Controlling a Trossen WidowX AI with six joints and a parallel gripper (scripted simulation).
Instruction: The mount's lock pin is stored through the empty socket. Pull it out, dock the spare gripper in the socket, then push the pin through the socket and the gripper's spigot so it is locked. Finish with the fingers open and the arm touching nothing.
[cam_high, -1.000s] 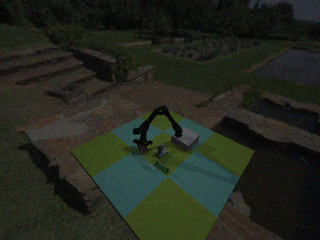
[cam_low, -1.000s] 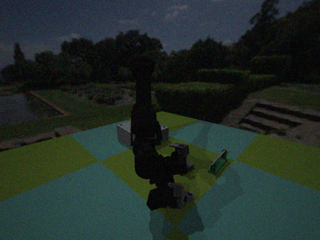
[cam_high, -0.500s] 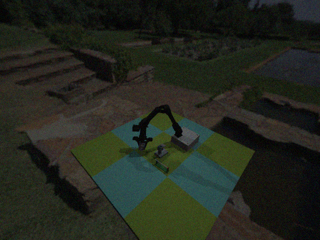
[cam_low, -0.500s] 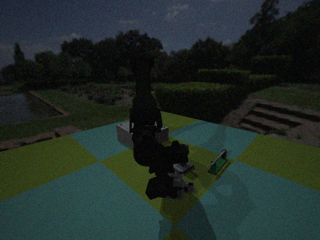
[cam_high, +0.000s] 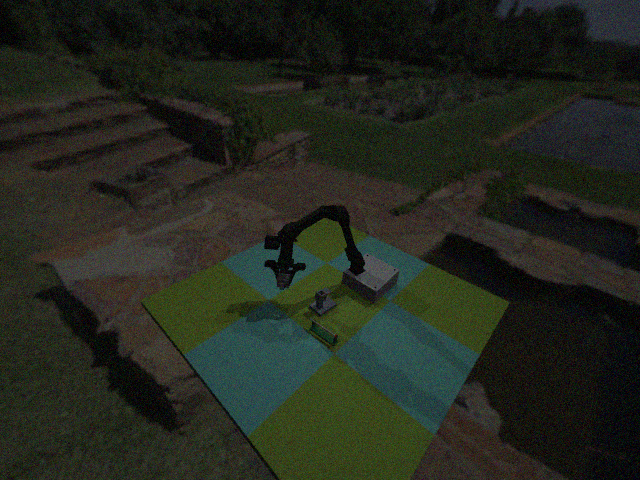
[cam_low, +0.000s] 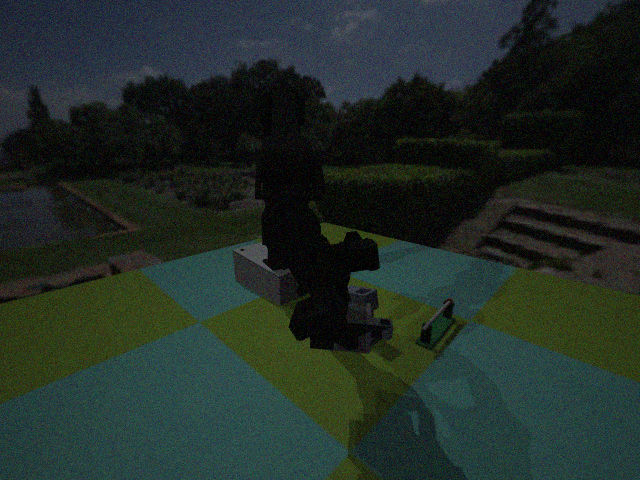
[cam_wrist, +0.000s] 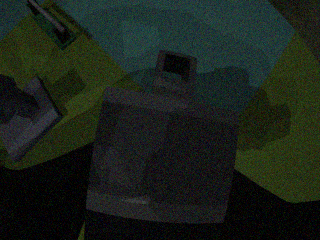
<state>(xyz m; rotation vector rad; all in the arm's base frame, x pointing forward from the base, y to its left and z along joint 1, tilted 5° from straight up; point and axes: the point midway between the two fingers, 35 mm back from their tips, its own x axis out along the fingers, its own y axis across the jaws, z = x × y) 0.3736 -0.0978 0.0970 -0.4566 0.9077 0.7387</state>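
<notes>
My gripper tip is 13 cm past the socket, 13 cm to the right of it and 7 cm above it. Round my gripper tip: spare gripper: 2 cm above; then green pin rest: 4 cm behind, 27 cm to the left, 10 cm below.
</notes>
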